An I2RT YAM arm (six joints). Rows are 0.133 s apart.
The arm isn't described. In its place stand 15 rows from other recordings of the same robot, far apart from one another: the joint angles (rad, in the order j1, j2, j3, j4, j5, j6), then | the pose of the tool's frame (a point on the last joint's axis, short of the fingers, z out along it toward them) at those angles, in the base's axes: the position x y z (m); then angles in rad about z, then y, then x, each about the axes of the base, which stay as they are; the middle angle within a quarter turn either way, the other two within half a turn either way.
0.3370, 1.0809, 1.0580, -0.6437, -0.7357, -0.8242 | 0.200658 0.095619 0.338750 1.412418 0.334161 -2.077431
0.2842, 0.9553, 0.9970, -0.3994, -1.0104, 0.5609 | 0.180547 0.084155 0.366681 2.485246 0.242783 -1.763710
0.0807, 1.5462, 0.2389, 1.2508, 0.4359, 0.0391 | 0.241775 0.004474 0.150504 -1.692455 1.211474 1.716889
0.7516, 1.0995, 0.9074, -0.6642, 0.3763, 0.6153 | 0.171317 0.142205 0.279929 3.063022 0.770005 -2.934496
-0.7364, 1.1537, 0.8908, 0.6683, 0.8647, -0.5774 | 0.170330 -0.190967 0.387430 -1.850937 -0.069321 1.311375
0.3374, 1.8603, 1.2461, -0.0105, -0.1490, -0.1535 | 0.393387 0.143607 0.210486 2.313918 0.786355 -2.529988
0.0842, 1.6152, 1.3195, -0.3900, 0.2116, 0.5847 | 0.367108 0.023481 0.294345 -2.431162 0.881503 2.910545
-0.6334, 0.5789, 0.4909, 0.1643, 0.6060, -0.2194 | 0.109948 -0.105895 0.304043 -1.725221 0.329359 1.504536
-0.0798, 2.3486, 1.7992, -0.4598, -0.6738, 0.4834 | 0.499932 -0.017695 0.138646 -2.966759 0.483149 -2.414222
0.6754, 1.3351, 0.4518, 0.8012, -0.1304, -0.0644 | 0.207148 0.171874 0.209971 1.594930 0.761389 -1.683362
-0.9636, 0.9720, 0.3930, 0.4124, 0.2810, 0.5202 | 0.115020 -0.182858 0.229786 -1.150380 0.318194 1.739340
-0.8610, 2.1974, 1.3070, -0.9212, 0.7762, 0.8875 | 0.210391 -0.283147 0.078115 -1.654745 -0.697471 2.700148
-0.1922, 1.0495, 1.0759, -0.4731, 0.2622, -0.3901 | 0.223614 -0.052916 0.362061 -2.758322 0.936520 2.351907
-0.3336, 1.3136, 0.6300, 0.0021, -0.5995, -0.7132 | 0.253177 -0.066480 0.195465 2.191516 0.911795 -2.585625
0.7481, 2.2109, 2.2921, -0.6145, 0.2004, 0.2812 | 0.379208 0.342258 0.349557 2.455166 0.854093 -2.431671
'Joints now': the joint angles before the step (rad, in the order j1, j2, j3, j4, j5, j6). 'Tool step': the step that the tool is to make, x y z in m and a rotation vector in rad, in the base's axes. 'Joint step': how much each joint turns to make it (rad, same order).
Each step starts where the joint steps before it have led.
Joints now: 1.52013 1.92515 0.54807 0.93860 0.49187 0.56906
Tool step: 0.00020 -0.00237 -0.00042 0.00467 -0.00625 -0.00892
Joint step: 0.00004 -0.00031 -0.01068 0.01625 0.01066 -0.00189
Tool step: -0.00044 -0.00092 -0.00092 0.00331 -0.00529 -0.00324
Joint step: 0.00196 0.00475 -0.00505 0.01474 0.00686 -0.00284
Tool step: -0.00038 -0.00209 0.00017 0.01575 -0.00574 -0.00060
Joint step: 0.00128 0.00187 -0.01239 0.03239 0.00374 -0.00434
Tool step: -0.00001 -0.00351 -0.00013 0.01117 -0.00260 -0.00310
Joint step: -0.00016 -0.00174 -0.01675 0.02671 0.00352 -0.00086
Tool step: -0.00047 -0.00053 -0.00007 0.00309 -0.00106 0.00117
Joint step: 0.00153 0.00068 -0.00307 0.00729 0.00069 -0.00081
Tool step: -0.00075 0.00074 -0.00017 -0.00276 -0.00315 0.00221
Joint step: 0.00275 0.00195 0.00300 -0.00206 0.00176 -0.00323
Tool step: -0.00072 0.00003 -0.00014 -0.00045 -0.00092 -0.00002
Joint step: 0.00266 0.00061 0.00005 0.00006 0.00283 0.00019
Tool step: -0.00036 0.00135 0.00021 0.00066 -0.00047 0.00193
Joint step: 0.00132 0.00206 0.00528 -0.00218 -0.00039 -0.00074
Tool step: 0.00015 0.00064 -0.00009 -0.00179 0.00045 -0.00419
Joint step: -0.00004 0.00086 0.00348 -0.00556 0.00369 0.00225
